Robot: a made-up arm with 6 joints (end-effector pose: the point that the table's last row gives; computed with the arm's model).
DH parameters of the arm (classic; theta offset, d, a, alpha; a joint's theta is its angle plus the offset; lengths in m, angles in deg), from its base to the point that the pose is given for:
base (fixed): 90 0.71 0.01 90
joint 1: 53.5 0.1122 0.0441 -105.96
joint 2: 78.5 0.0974 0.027 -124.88
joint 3: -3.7 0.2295 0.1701 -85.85
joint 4: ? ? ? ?
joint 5: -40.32 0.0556 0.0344 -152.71
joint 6: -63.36 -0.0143 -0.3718 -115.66
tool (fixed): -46.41 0.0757 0 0
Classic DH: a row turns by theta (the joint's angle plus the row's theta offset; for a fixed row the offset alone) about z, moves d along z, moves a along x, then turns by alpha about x.
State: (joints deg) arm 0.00 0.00 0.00 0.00 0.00 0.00
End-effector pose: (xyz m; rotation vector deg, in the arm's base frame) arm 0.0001 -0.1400 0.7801 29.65 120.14 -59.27
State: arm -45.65 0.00 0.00 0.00 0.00 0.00
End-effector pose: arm 0.0001 -0.0447 0.8662 6.32 85.73 -98.91
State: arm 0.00 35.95 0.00 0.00 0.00 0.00
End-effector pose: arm 0.0551 -0.1660 0.7714 14.76 90.53 -44.54
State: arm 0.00 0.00 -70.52 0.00 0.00 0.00
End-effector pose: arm 0.1437 -0.1231 0.7801 -41.90 106.94 -16.11
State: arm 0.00 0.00 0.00 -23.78 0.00 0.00
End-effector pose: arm -0.0879 -0.1119 0.8206 33.25 96.35 -53.80
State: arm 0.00 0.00 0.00 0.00 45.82 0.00
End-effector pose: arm -0.0243 -0.2607 0.5358 57.33 155.44 -26.30
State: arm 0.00 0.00 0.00 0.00 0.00 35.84
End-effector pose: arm 0.0001 0.0792 0.8579 11.43 94.10 -91.44
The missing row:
joint 4: -73.22 0.0758 0.0453 51.92
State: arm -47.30 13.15 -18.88 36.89 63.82 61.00
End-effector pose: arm 0.2279 -0.1464 0.6953 30.04 -106.60 136.26
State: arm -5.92 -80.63 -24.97 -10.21 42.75 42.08
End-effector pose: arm 0.0298 -0.0533 0.8326 -30.40 -136.65 54.59
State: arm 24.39 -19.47 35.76 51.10 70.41 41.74
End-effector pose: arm -0.1835 0.0311 0.4777 -37.62 -95.95 -6.70
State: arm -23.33 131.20 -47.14 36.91 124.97 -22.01
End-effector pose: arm 0.7225 -0.2053 1.0126 -11.93 138.04 -67.58
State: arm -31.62 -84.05 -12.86 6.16 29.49 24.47
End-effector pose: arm -0.0410 -0.0023 0.8203 -52.15 -105.91 72.43
